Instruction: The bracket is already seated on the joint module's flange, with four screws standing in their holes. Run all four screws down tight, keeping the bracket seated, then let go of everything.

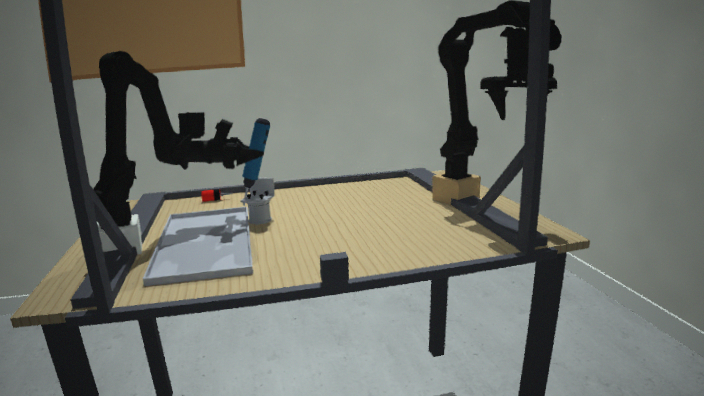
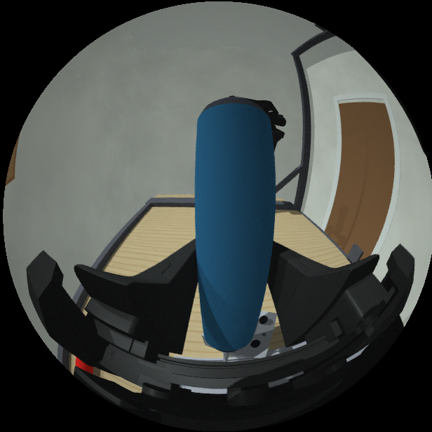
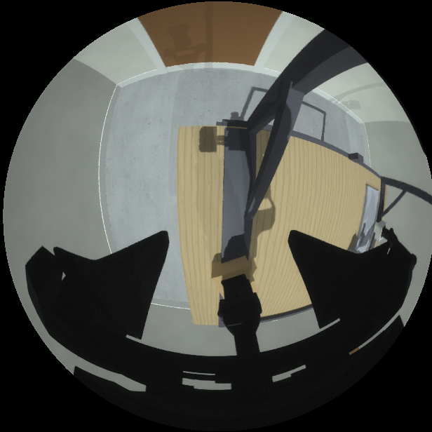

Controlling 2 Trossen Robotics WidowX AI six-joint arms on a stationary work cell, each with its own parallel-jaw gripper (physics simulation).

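Places are measured from the left arm's base along level axes (x back, y right, z up), in millimetres.
Where they show: left gripper, between the fingertips: (image 1: pixel 263 152); right gripper, between the fingertips: (image 1: pixel 519 119); left arm's base, origin of its link: (image 1: pixel 116 223); right arm's base, origin of its link: (image 1: pixel 456 176).
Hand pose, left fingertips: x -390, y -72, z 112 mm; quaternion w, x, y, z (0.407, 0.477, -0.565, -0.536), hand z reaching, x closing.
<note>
Each offset is from my left fingertips to the top centre of the thing.
A blue power screwdriver {dx +29, dy -5, dz +97 mm} (image 1: pixel 256 137) (image 2: pixel 235 200) stands slightly tilted, its dark nose down at the left side of the bracket. My left gripper (image 1: pixel 260 153) (image 2: pixel 230 243) is shut on its body. The light grey bracket (image 1: pixel 268 185) (image 2: pixel 264 332) sits on top of the grey joint module {dx +31, dy +22, dz -116 mm} (image 1: pixel 259 213). Small dark spots show on the bracket's lower part; I cannot tell screw heads from holes or how deep any screw sits. The bit's contact with a screw is hidden. My right gripper (image 3: pixel 230 237) is open and empty, high above the right end of the table.
A grey tray {dx +190, dy +115, dz -164 mm} (image 1: pixel 199 276) lies in front and left of the joint module. A red and black tool {dx +110, dy -244, dz -146 mm} (image 1: pixel 208 195) (image 2: pixel 84 364) with a thin shaft lies at the back left. Dark frame posts (image 1: pixel 536 125) rise at the table's sides. A dark block {dx -20, dy +450, dz -123 mm} (image 1: pixel 334 270) stands at the front edge.
</note>
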